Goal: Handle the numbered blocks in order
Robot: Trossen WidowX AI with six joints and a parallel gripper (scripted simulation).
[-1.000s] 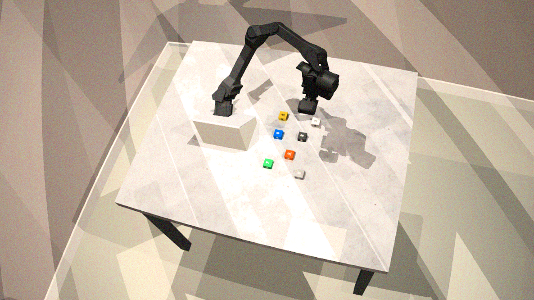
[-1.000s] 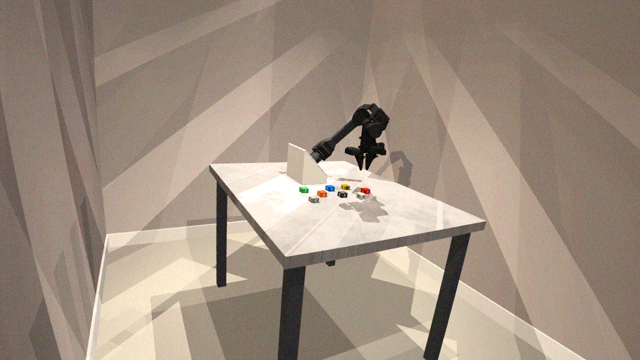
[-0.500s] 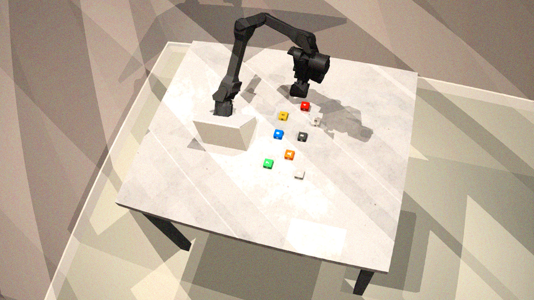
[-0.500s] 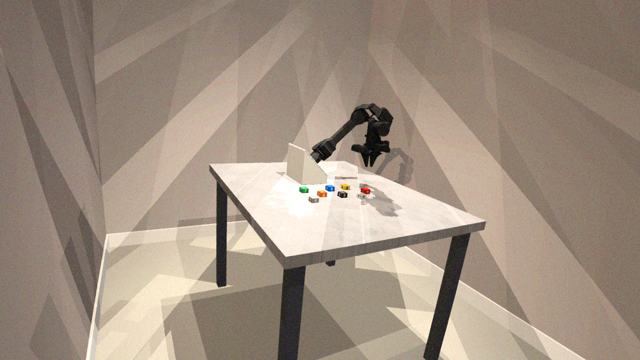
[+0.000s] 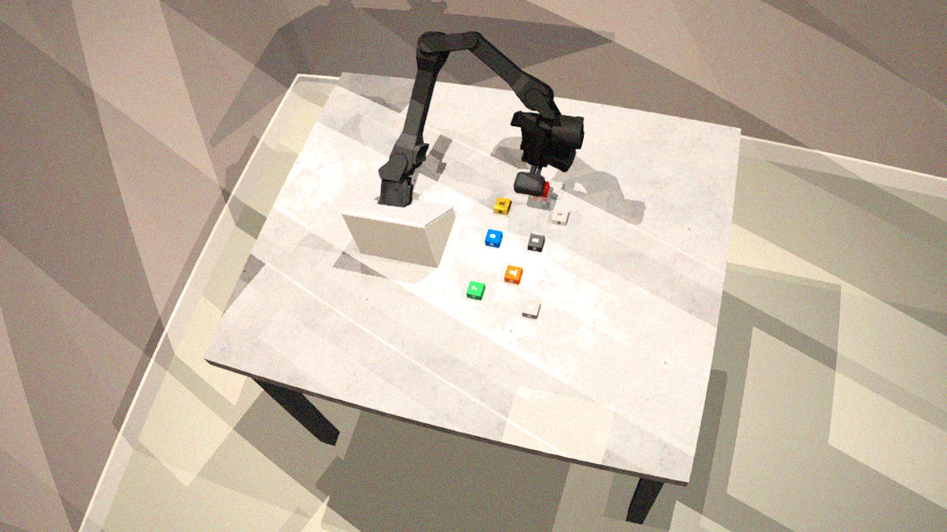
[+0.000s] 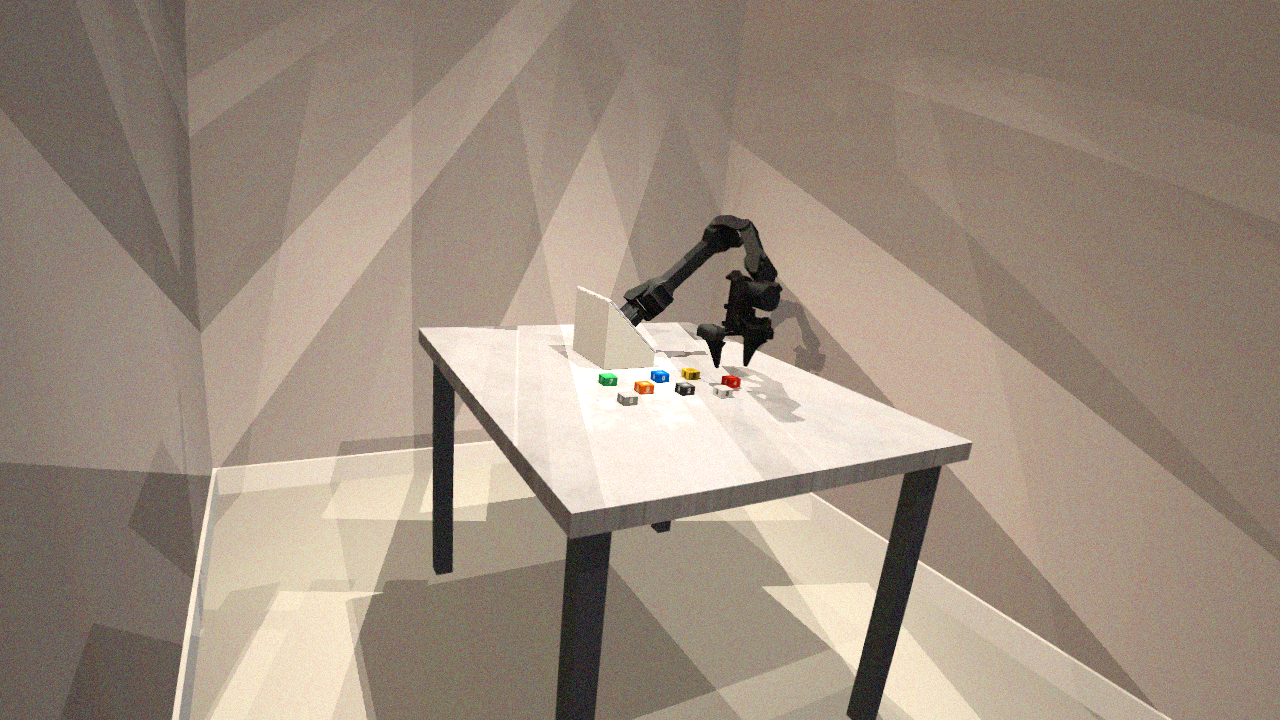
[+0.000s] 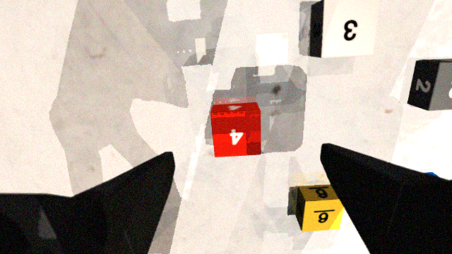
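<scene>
Now: gripper tip 4 cm above the red 4 block. Round my gripper tip: white 3 block 6 cm ahead, 7 cm to the right, 4 cm below; then yellow block 8 cm behind, 6 cm to the right, 4 cm below; then dark grey 2 block 1 cm ahead, 14 cm to the right, 4 cm below.
</scene>
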